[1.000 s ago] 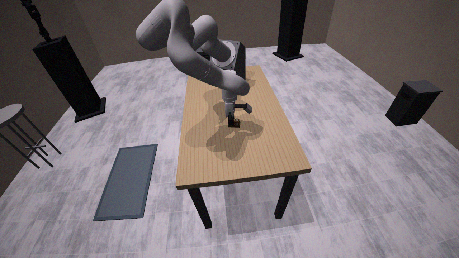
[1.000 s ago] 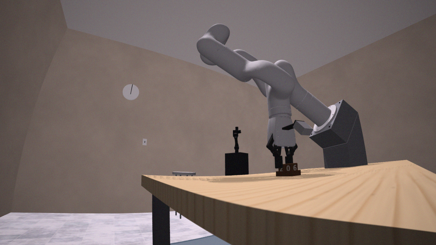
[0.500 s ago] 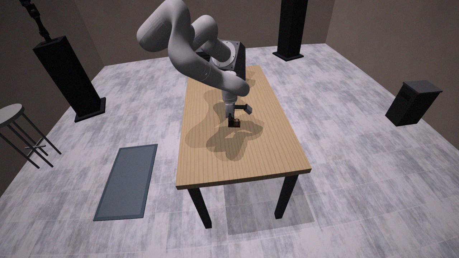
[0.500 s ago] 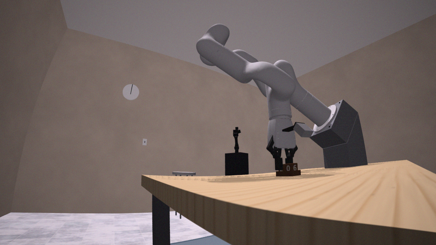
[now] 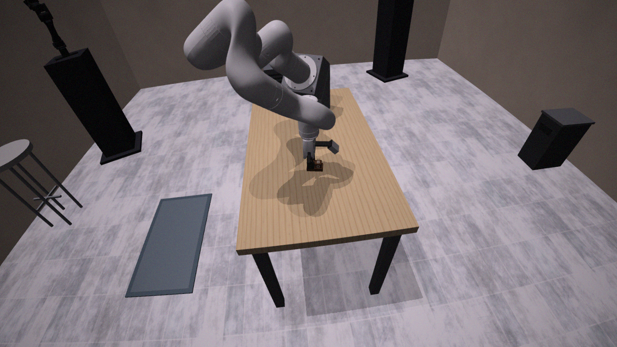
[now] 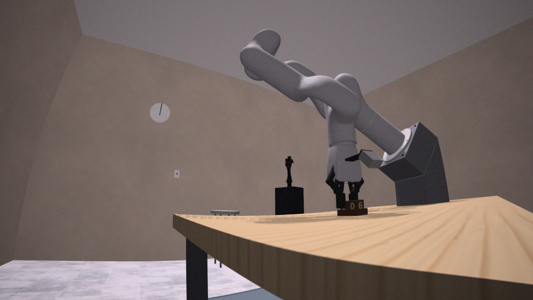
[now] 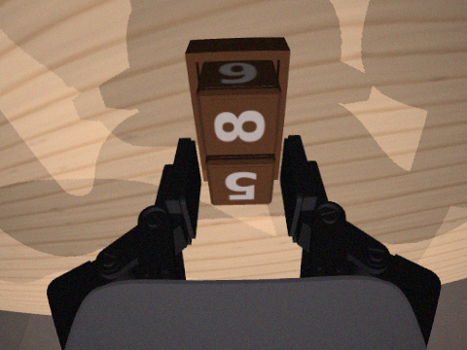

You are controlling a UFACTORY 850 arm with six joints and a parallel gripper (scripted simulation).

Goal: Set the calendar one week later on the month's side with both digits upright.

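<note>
Right now the dark brown tray is 1 cm ahead of my hand, 1 cm to the left of it and 3 cm below it.
</note>
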